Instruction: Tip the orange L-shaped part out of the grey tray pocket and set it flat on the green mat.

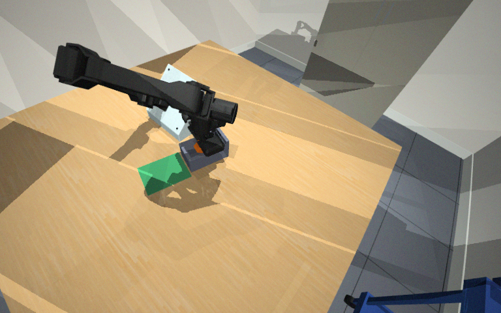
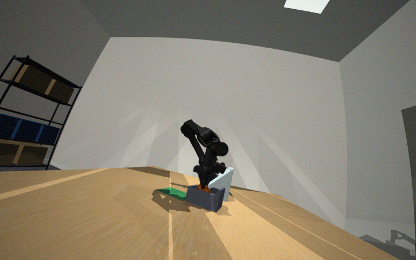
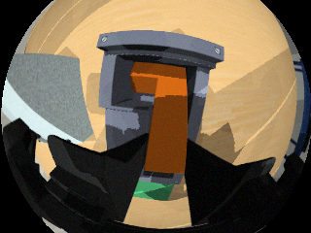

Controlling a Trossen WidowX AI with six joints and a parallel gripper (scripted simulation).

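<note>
Right now the green mat is 13 cm to the right of my gripper tip, 8 cm below it and 7 cm behind it. Also, from my gripper tip: orange L-shaped part (4 cm to the left, 3 cm below).
</note>
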